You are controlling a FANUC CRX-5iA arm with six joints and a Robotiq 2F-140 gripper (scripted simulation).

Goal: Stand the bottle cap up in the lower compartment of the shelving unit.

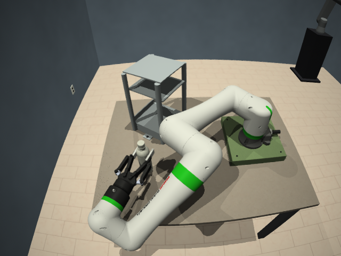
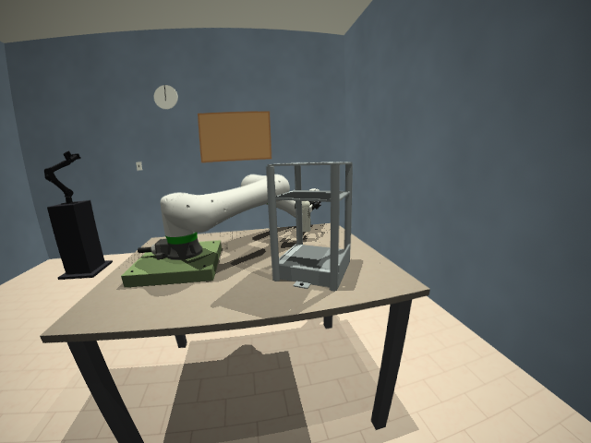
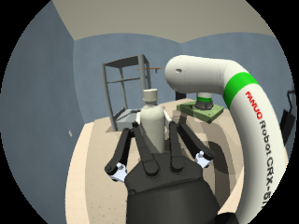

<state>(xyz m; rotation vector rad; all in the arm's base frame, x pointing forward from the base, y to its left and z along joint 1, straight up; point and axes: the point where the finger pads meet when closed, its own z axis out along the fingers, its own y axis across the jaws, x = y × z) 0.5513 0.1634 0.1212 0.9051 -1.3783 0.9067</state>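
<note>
My gripper is now 350 mm to the left of the grey shelving unit, 50 mm past it and 30 mm below it. From my hand the other things lie so: pale grey bottle: 10 mm above.
</note>
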